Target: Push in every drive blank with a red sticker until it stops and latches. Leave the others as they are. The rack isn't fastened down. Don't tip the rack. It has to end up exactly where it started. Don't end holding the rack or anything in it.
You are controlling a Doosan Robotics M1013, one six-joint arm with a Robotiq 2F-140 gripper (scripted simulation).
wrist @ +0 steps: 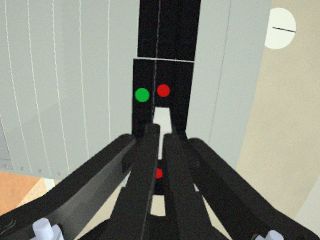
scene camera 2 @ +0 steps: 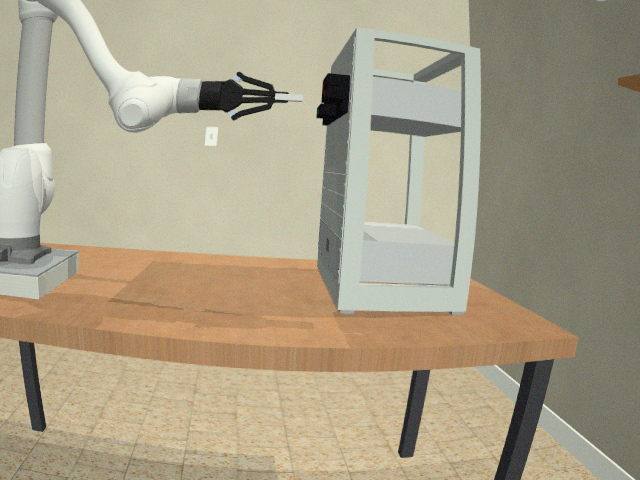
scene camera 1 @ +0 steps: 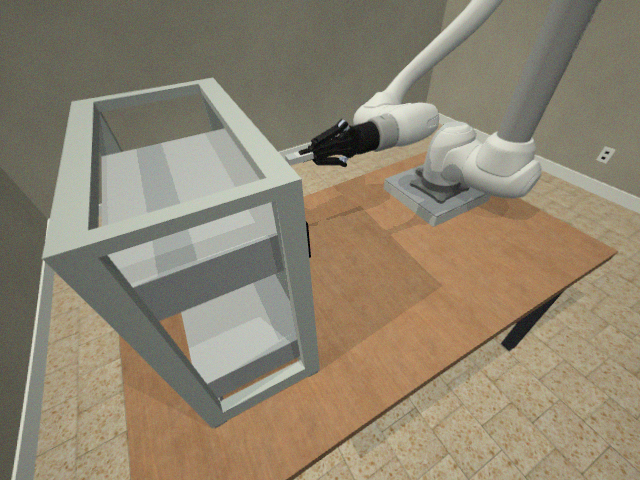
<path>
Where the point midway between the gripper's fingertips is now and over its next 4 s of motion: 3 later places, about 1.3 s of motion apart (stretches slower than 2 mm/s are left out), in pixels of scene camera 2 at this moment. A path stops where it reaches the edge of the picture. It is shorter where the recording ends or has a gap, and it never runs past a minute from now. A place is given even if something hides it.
The gripper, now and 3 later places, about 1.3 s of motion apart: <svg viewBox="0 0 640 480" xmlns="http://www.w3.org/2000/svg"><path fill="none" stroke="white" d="M302 98L313 92L323 94L332 94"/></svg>
</path>
